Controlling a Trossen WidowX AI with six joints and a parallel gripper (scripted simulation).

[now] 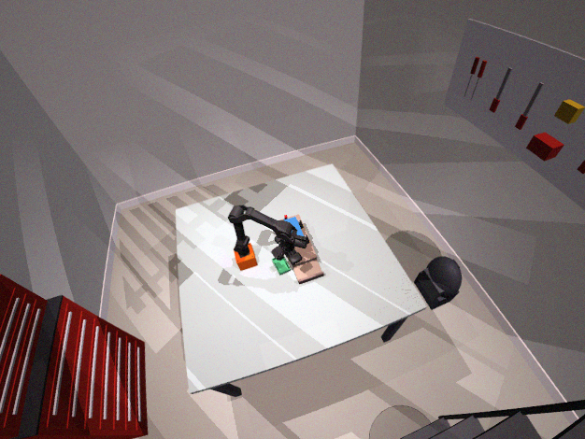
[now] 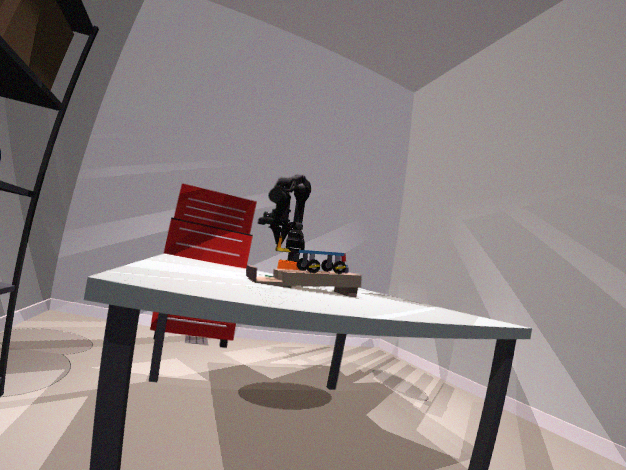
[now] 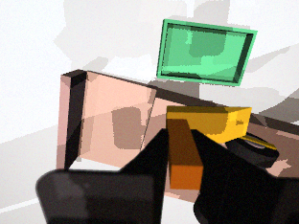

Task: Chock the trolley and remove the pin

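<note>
Right now the red-headed stop pin is 27 cm to the left of my gripper tip, 9 cm ahead of it and 2 cm below it. Round my gripper tip: blue-topped trolley 16 cm to the left, 10 cm ahead, 4 cm below; then tan ramp 15 cm to the left, 11 cm below, 10 cm ahead; then green tray 16 cm below, 5 cm to the left, 5 cm behind.
</note>
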